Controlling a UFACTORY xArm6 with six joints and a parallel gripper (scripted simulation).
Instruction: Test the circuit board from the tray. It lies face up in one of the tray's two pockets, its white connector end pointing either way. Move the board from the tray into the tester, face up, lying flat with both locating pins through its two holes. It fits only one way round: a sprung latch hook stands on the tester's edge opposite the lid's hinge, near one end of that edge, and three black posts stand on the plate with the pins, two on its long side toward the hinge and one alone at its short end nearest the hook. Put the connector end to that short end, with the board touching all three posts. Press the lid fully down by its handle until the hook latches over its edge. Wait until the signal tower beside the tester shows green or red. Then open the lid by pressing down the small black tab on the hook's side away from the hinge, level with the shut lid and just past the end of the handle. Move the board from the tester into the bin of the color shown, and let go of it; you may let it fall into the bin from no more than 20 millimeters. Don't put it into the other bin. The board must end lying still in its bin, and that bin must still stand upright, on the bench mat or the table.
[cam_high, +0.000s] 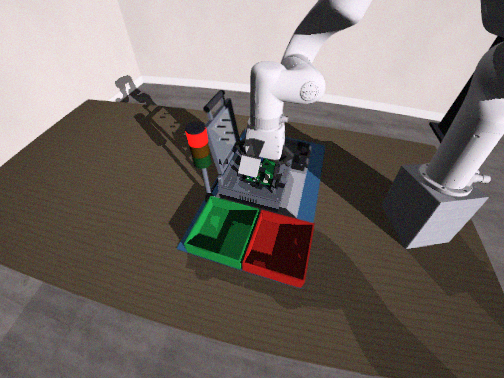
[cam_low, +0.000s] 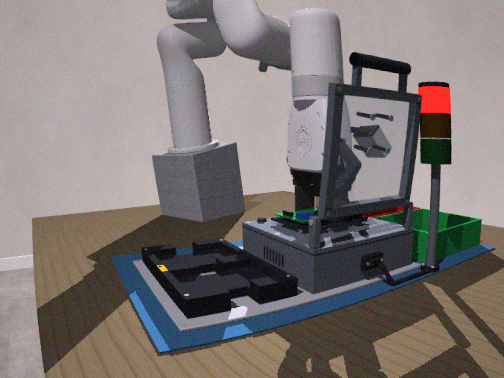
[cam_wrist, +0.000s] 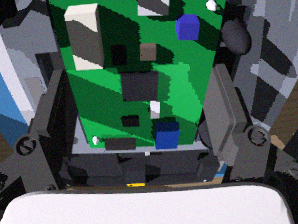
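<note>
My gripper is now 1 cm above the green circuit board. From my hand the other things lie so: clear lid: 11 cm ahead, 1 cm to the right, 10 cm above; green bin: 7 cm ahead, 19 cm to the left, 7 cm below; plate: 1 cm ahead, 1 cm to the left, 1 cm below.
</note>
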